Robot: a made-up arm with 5 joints. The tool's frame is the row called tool. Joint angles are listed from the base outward. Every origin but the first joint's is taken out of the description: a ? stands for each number. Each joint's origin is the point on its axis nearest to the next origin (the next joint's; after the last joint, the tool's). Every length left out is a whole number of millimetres.
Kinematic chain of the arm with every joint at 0, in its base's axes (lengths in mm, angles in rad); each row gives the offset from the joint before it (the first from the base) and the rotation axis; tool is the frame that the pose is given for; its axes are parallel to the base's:
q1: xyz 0 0 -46 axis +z
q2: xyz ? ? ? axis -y
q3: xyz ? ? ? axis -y
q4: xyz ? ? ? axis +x
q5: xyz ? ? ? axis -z
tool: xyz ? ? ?
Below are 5 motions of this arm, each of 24 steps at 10 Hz.
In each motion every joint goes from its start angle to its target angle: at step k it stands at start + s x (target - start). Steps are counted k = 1, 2, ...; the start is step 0. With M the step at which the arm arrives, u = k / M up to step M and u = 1 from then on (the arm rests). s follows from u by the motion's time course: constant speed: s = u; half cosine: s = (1 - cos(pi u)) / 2; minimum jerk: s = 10 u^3 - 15 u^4 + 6 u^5.
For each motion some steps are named. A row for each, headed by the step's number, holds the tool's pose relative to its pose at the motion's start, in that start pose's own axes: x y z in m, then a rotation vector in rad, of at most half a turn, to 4 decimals.
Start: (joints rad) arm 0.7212 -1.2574 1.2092 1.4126 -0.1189
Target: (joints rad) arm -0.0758 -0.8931 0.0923 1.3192 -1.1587
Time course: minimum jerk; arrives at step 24
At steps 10, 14, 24:
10: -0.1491 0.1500 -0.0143 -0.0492 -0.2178 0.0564
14: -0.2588 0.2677 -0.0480 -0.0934 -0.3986 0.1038
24: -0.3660 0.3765 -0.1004 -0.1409 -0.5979 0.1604

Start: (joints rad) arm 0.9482 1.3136 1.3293 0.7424 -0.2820
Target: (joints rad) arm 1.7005 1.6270 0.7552 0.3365 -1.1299
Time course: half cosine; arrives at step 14
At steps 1, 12, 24:
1: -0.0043 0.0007 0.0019 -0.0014 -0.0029 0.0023
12: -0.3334 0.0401 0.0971 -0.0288 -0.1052 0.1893
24: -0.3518 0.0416 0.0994 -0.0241 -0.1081 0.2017

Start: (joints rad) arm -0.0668 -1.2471 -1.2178 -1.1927 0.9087
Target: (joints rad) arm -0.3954 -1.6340 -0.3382 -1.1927 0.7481
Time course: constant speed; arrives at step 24
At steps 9, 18, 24:
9: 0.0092 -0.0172 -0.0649 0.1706 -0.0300 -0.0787
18: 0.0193 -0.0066 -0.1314 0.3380 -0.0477 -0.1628
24: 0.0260 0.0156 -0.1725 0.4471 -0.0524 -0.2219

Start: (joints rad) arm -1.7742 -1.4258 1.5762 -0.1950 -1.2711
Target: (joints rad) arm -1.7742 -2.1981 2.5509 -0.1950 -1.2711
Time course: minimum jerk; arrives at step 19
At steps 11, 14, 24:
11: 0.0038 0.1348 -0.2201 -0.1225 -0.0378 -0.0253
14: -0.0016 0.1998 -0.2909 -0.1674 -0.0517 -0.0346
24: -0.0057 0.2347 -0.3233 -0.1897 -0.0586 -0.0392

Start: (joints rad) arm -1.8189 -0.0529 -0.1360 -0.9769 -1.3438
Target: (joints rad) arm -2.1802 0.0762 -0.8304 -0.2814 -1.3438
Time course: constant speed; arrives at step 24
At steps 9, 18, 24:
9: -0.1245 -0.0917 0.0751 0.2996 -0.2376 0.0727
18: -0.2325 -0.2011 0.0827 0.6170 -0.4913 0.0884
24: -0.2920 -0.2669 0.0492 0.8345 -0.6659 0.0672

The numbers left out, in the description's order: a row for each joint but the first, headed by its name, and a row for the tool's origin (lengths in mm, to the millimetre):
q2: -105 -343 0
q3: 56 0 359
q4: -327 0 99
q5: 0 -29 375
tool: 32 117 0

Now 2 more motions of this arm.
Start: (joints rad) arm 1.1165 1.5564 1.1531 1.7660 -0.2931
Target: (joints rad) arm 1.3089 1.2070 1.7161 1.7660 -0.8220
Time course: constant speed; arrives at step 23
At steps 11, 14, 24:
11: -0.1227 -0.0942 0.0342 0.0052 -0.0728 0.3696
14: -0.1575 -0.1229 0.0404 0.0018 -0.0930 0.4703
24: -0.2623 -0.2163 0.0505 -0.0212 -0.1530 0.7722

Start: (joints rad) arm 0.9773 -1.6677 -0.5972 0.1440 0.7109
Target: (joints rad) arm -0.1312 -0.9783 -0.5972 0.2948 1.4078
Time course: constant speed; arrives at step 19
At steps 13, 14, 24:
13: 0.3934 -0.4115 -0.5857 0.7583 0.4169 -0.0245
14: 0.4178 -0.4164 -0.6497 0.8092 0.4708 -0.0323
24: 0.4954 -0.3767 -0.9837 1.0335 0.7829 -0.0767

